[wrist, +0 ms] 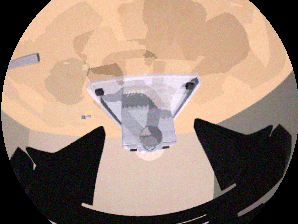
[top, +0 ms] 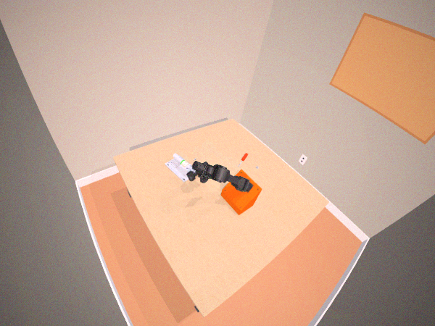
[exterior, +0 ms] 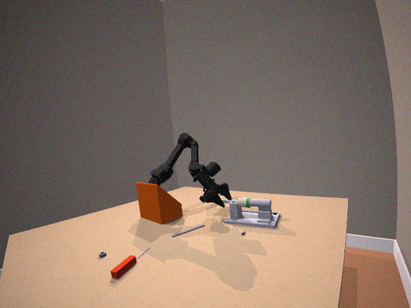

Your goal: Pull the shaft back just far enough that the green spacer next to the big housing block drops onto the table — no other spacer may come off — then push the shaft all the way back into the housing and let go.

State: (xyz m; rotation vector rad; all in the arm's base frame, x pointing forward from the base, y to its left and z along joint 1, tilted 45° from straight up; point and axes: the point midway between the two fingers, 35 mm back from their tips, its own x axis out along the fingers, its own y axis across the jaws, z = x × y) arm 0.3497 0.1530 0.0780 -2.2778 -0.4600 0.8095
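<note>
Now: the horizontal shaft 6 cm ahead of my gripper tip and 1 cm above it. Round my gripper tip: green spacer 10 cm ahead, 1 cm to the left, 1 cm above; then small bolt 14 cm to the right, 14 cm ahead, 6 cm below; then white spacer 9 cm ahead, 1 cm to the left, 1 cm above.
</note>
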